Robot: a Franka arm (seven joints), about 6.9 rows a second.
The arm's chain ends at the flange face. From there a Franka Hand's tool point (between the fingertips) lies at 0.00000 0.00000 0.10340 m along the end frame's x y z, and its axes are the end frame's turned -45 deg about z.
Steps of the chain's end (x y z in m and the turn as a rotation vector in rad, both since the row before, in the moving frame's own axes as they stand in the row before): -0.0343 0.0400 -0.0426 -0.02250 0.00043 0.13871; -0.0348 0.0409 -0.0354 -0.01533 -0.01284 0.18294; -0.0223 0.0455 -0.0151 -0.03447 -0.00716 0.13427; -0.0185 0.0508 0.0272 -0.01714 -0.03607 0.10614
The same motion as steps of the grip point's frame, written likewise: -0.0543 0.0056 -0.0426 -0.01621 -0.01561 0.13871; -0.0556 0.0043 -0.0354 -0.00176 -0.01992 0.18294; -0.0511 0.0182 -0.0152 -0.01931 -0.02944 0.13427; -0.0528 0.0213 0.0271 0.01339 -0.03763 0.10614
